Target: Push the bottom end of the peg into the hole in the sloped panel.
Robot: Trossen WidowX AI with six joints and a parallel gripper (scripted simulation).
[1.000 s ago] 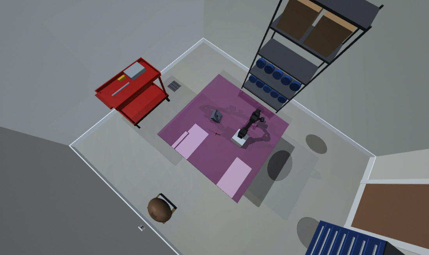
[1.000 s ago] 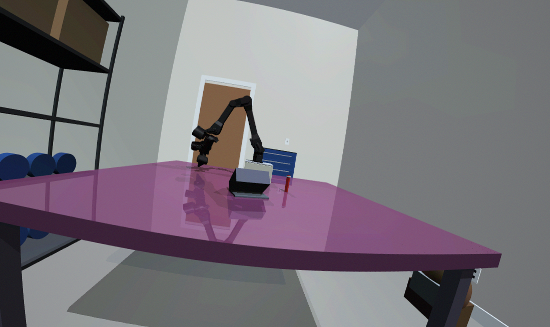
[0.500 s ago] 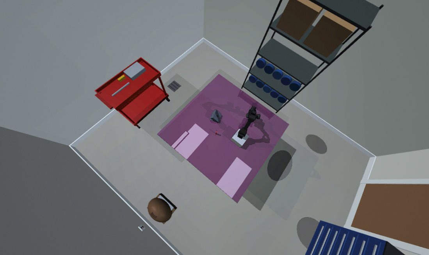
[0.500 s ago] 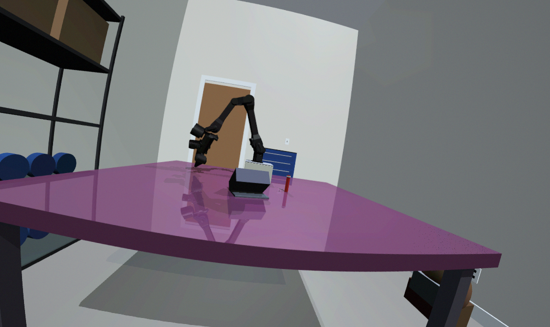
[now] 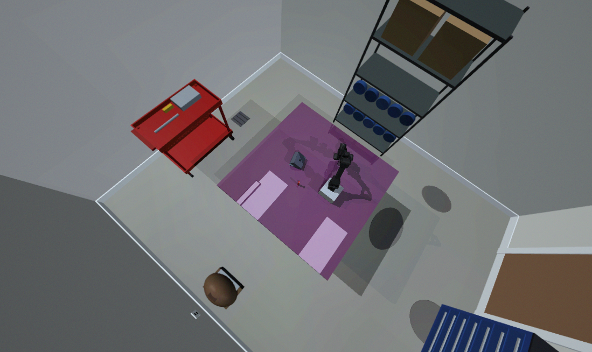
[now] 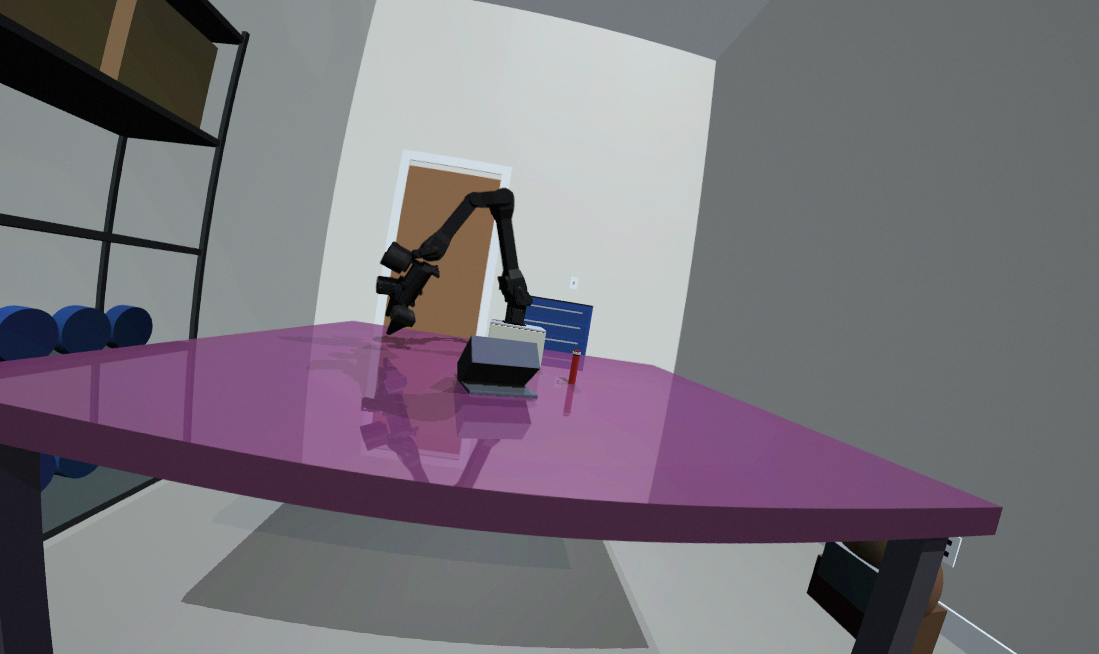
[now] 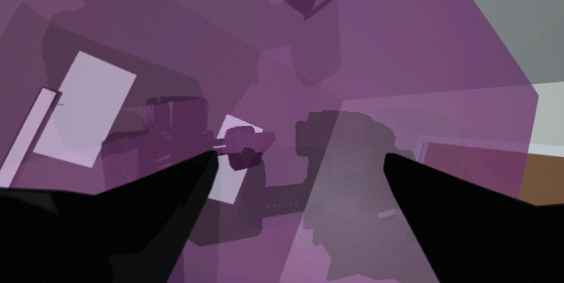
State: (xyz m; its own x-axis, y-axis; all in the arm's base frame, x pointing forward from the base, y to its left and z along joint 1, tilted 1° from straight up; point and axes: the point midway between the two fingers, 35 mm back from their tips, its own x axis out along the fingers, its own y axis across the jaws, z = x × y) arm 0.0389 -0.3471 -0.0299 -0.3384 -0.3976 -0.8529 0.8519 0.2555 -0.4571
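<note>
The red peg lies 26 cm ahead of my gripper tip and 48 cm to the left of it. Also, from my gripper tip: grey sloped panel: 39 cm ahead, 28 cm to the left, 1 cm below.
</note>
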